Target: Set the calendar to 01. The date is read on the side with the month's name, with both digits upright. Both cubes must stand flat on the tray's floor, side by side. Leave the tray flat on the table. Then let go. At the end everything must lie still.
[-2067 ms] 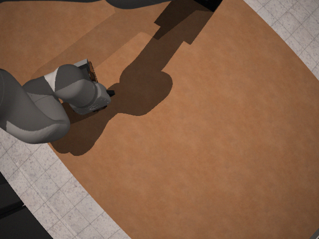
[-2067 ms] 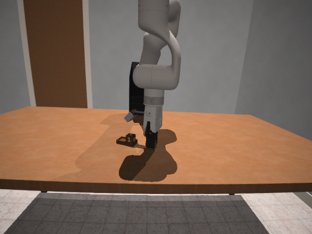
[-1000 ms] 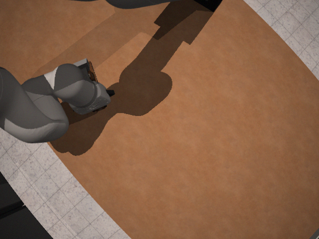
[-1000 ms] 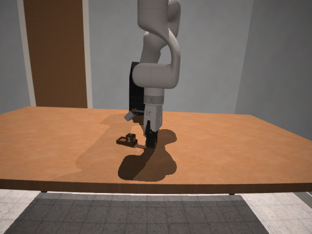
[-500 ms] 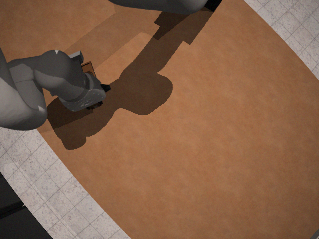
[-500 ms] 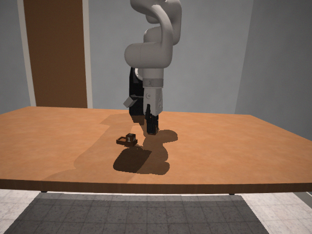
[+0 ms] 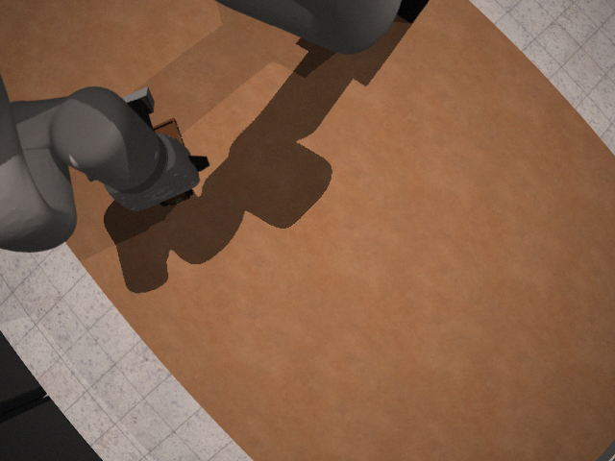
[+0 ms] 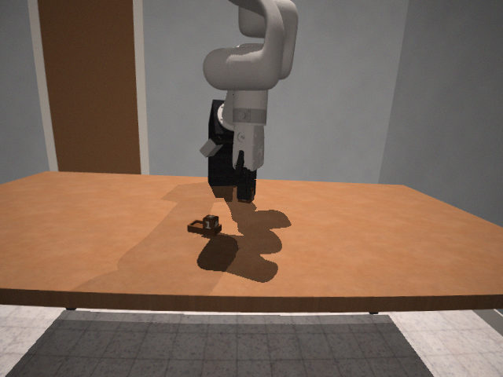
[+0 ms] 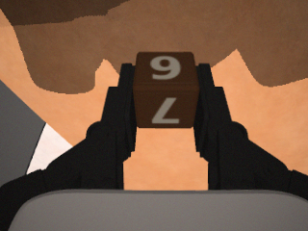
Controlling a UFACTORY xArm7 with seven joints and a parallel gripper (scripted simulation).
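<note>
Now: the calendar tray 4 cm behind my hand, 10 cm to the right of it and 12 cm below it. Also, from my hand: cube (1 cm below).
</note>
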